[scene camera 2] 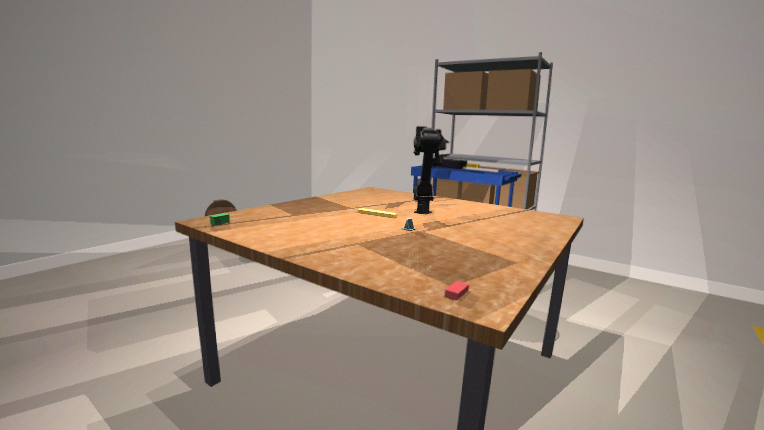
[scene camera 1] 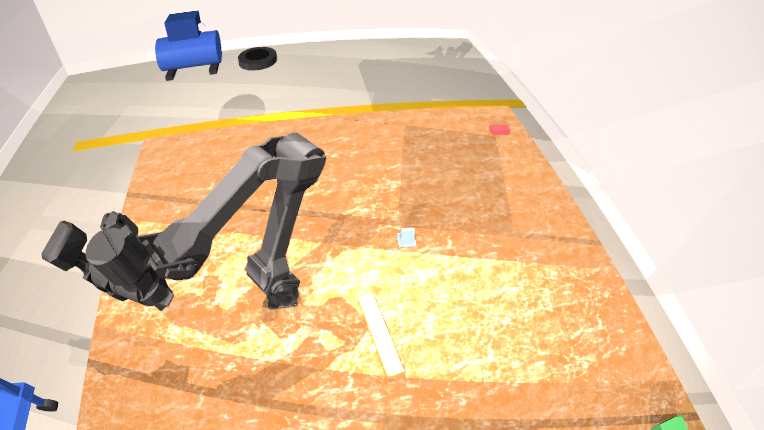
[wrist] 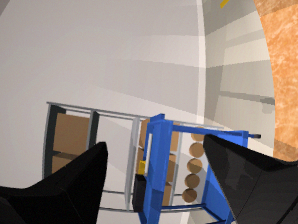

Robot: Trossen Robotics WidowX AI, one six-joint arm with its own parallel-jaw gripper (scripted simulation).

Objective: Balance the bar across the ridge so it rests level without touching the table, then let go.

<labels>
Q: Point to a bar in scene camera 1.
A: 381, 338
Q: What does the gripper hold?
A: Nothing.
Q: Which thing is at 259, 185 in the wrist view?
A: The gripper.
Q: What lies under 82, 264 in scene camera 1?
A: The gripper.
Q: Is the gripper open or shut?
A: Open.
</labels>
